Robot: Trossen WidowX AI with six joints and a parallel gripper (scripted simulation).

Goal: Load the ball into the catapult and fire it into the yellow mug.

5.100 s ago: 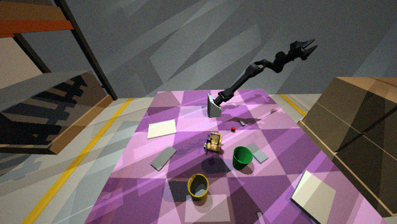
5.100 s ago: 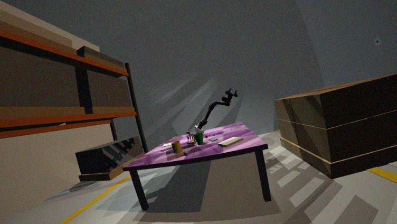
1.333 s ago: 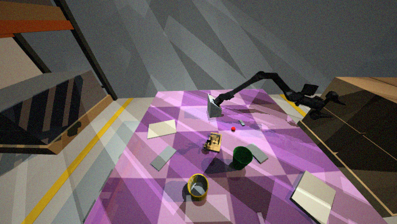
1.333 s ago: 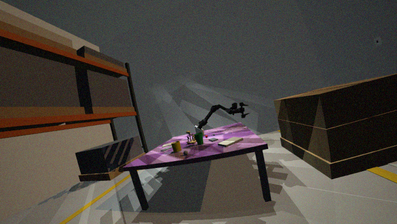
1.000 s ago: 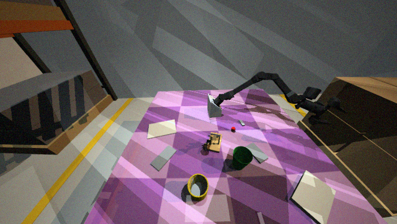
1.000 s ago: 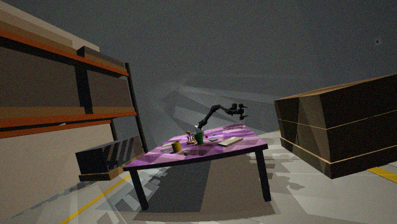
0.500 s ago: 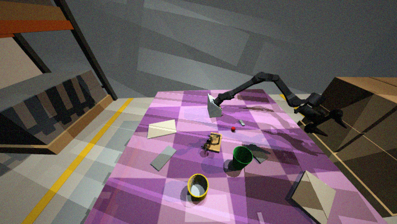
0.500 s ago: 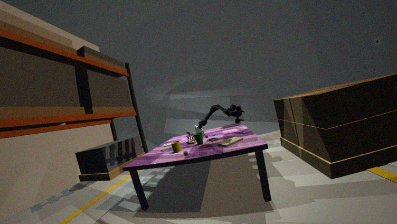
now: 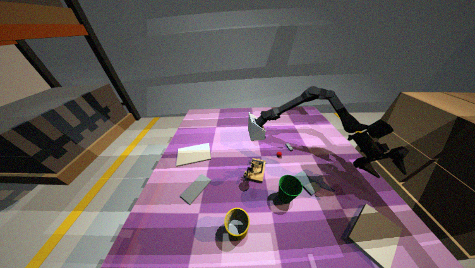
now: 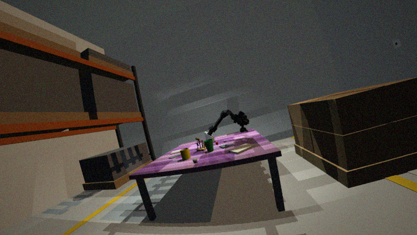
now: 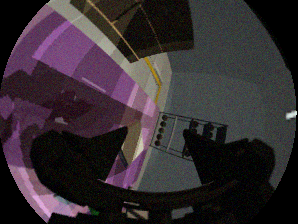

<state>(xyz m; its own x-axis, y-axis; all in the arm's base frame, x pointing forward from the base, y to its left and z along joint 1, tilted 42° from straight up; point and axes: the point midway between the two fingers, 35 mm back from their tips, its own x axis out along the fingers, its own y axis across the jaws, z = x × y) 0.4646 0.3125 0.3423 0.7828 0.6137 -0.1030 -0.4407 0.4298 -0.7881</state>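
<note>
Now: the wooden catapult 170 mm behind my gripper tip, 560 mm to the right of it and 80 mm below it. Round my gripper tip: green mug 30 mm behind, 430 mm to the right, 120 mm below; then small grey block 350 mm behind, 280 mm to the right, 150 mm below; then white board 160 mm ahead, 120 mm to the right, 150 mm below.
</note>
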